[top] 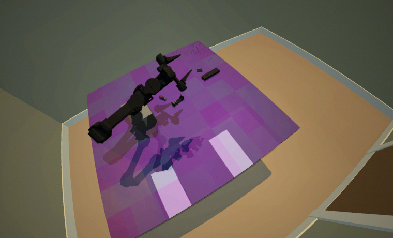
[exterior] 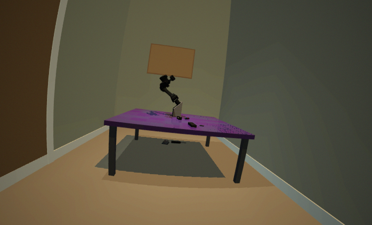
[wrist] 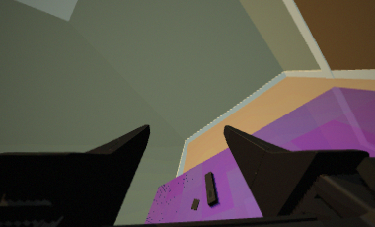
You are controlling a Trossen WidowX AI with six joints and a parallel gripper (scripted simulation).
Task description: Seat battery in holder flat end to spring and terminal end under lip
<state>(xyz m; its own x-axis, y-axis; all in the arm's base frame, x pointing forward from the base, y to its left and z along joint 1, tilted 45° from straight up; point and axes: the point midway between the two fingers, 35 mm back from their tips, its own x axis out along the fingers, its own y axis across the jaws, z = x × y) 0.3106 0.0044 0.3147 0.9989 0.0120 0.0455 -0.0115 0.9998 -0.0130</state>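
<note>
Now: the battery 420 mm below my gripper tip, 290 mm to the left of it and 110 mm behind it. Round my gripper tip: dark long bar: 410 mm below, 330 mm ahead, 220 mm to the left.
</note>
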